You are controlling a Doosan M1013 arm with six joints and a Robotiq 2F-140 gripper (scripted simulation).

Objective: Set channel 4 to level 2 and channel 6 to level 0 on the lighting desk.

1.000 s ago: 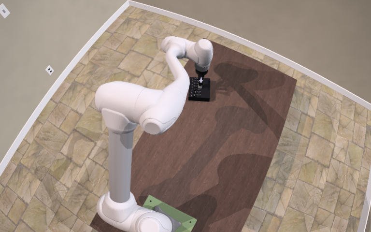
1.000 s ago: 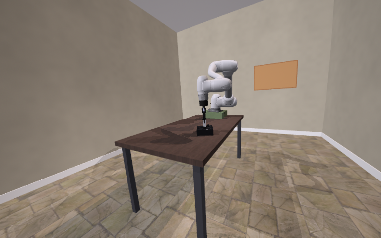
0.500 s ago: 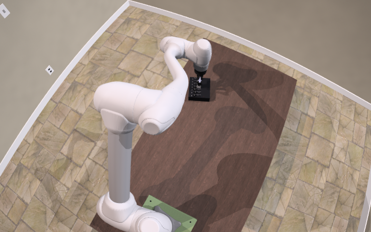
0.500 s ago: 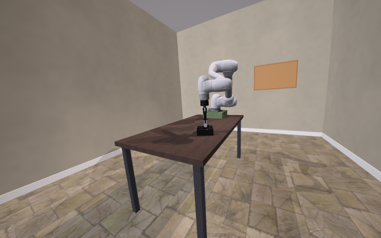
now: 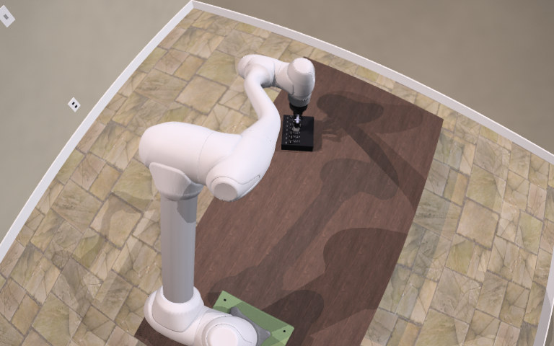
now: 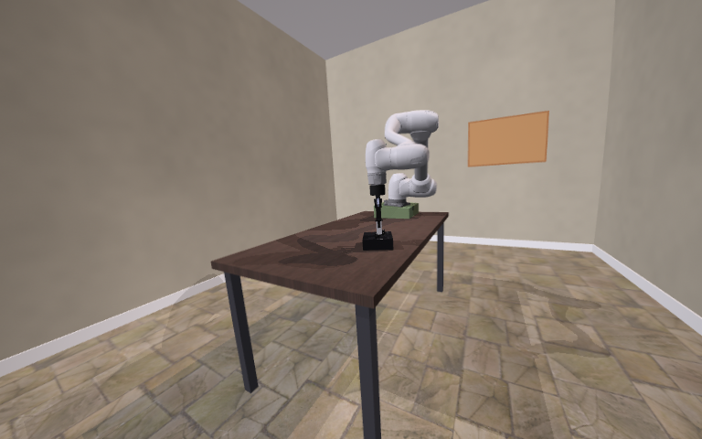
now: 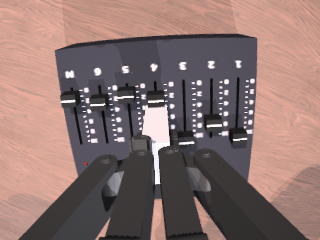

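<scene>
Right now my hand is 3 cm above the channel 4 fader cap, 2 cm to the right of it and 1 cm past it. Also, from my hand: channel 5 fader cap 3 cm below, 3 cm behind, 1 cm to the left; channel 6 fader cap 5 cm behind, 3 cm below, 1 cm to the right.
</scene>
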